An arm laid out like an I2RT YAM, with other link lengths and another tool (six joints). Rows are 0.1 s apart.
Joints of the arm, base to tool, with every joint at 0 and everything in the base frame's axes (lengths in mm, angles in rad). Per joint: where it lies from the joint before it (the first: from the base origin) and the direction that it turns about. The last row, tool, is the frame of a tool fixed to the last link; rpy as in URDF.
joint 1: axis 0 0 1 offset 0 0 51.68
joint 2: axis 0 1 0 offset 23.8 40.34 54.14
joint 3: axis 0 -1 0 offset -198 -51.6 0
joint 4: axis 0 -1 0 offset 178.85 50.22 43.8
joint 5: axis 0 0 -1 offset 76.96 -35.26 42.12
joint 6: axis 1 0 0 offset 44.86 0 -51.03
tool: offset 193 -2 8 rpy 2.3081 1.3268 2.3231
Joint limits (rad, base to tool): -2.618..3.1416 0..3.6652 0..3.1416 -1.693..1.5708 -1.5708..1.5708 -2.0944..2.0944
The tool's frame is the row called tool.
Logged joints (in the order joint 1, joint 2, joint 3, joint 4, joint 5, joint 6), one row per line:
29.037, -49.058, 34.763, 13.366, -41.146, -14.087
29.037, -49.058, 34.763, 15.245, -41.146, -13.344
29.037, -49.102, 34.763, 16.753, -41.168, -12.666
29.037, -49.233, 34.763, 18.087, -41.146, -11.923
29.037, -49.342, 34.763, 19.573, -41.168, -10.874
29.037, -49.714, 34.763, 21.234, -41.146, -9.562
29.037, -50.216, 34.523, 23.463, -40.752, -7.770
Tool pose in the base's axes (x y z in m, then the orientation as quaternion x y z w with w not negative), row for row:
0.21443, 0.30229, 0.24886, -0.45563, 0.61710, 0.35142, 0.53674
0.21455, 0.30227, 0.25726, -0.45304, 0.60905, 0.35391, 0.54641
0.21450, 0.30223, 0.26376, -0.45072, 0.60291, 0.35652, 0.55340
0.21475, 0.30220, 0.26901, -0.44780, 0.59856, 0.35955, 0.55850
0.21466, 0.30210, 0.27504, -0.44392, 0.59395, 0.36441, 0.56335
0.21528, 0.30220, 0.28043, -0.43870, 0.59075, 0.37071, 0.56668
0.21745, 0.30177, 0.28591, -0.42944, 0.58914, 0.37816, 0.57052
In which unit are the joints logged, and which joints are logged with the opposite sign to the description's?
The joints are logged in degrees. Opposite sign: joint 2.
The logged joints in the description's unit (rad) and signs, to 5 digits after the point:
0.50679, 0.85622, 0.60673, 0.23328, -0.71813, -0.24586
0.50679, 0.85622, 0.60673, 0.26608, -0.71813, -0.23290
0.50679, 0.85699, 0.60673, 0.29240, -0.71852, -0.22106
0.50679, 0.85928, 0.60673, 0.31568, -0.71813, -0.20810
0.50679, 0.86118, 0.60673, 0.34161, -0.71852, -0.18979
0.50679, 0.86767, 0.60673, 0.37060, -0.71813, -0.16689
0.50679, 0.87643, 0.60254, 0.40951, -0.71126, -0.13561

